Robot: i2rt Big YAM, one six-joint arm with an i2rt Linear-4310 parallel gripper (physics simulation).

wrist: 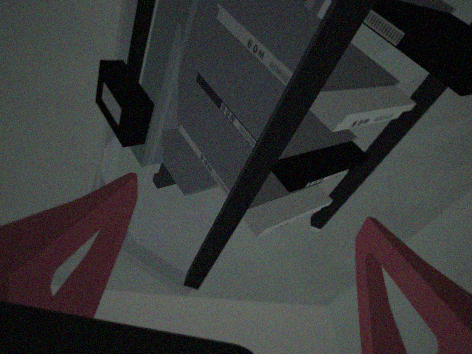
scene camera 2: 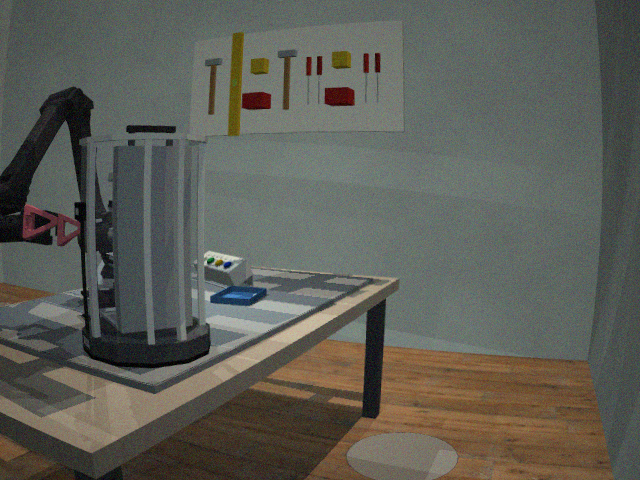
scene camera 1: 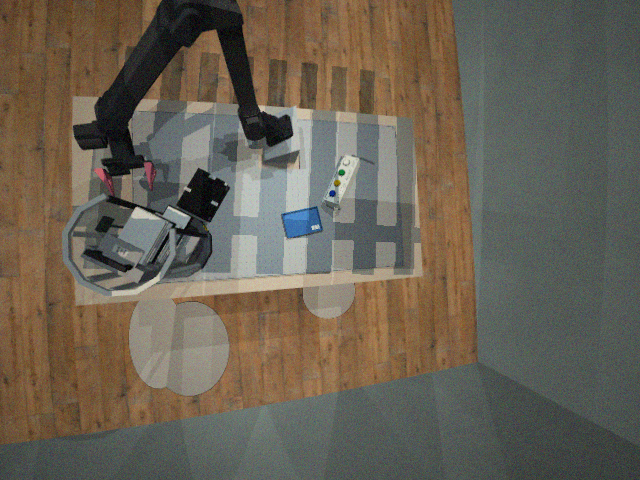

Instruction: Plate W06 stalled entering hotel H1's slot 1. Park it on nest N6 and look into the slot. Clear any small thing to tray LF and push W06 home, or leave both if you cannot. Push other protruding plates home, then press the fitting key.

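Frame: origin at the arm's base, x back, y down, z right, level; centimetres.
Where they show: gripper, between the fingertips: (wrist: pixel 250 206) (scene camera 2: pixel 71 224) (scene camera 1: pixel 133 193); arm's base, origin of its link: (scene camera 1: pixel 279 131).
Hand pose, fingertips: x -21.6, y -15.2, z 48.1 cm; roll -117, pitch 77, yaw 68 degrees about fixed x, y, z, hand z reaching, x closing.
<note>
Things, the pixels of their centre, and the offset from my fingertips. Level surfaces: height alone.
- cage-like hotel, middle of its body: (wrist: pixel 294 26) (scene camera 2: pixel 140 239) (scene camera 1: pixel 154 244) dx -15.6, dy +2.5, dz -2.4 cm
- lower pale plate, middle of its body: (wrist: pixel 253 164) (scene camera 1: pixel 140 235) dx -13.8, dy -9.1, dz -4.0 cm
- blue tray, middle of its body: (scene camera 2: pixel 239 295) (scene camera 1: pixel 302 222) dx -14.7, dy +22.0, dz -52.0 cm
- white key box, middle of its body: (scene camera 2: pixel 221 268) (scene camera 1: pixel 342 181) dx -0.5, dy +18.7, dz -71.7 cm
- black block with pale tabs, middle of its body: (scene camera 2: pixel 113 305) (scene camera 1: pixel 203 195) dx +1.2, dy +19.1, dz -15.7 cm
- patterned mat, height of its surface: dy +22.8 cm
- wooden table, height of its surface: dy +24.2 cm
My gripper (scene camera 1: pixel 131 190) (scene camera 2: pixel 67 225) (wrist: pixel 250 206) is open and empty, its pink fingers beside the cage-like hotel (scene camera 1: pixel 66 240) (scene camera 2: pixel 147 352) (wrist: pixel 270 135). In the wrist view, a pale plate (wrist: pixel 372 114), a black plate (wrist: pixel 320 167) and a lower pale plate (wrist: pixel 290 210) stick out past the dark rail. Another black plate (wrist: pixel 442 42) shows at the upper right. Their small labels are too blurred to tell apart surely. A blue tray (scene camera 1: pixel 302 222) (scene camera 2: pixel 238 296) and a white key box (scene camera 1: pixel 341 180) (scene camera 2: pixel 225 268) with coloured keys lie farther right. The slot's inside is hidden.
A black block with pale tabs (scene camera 1: pixel 203 195) stands right beside the hotel; whether it is nest N6, I cannot tell. A grey block (scene camera 1: pixel 281 150) stands at the arm's foot. The patterned mat (scene camera 1: pixel 268 248) lies on the wooden table (scene camera 1: pixel 413 206) (scene camera 2: pixel 124 428).
</note>
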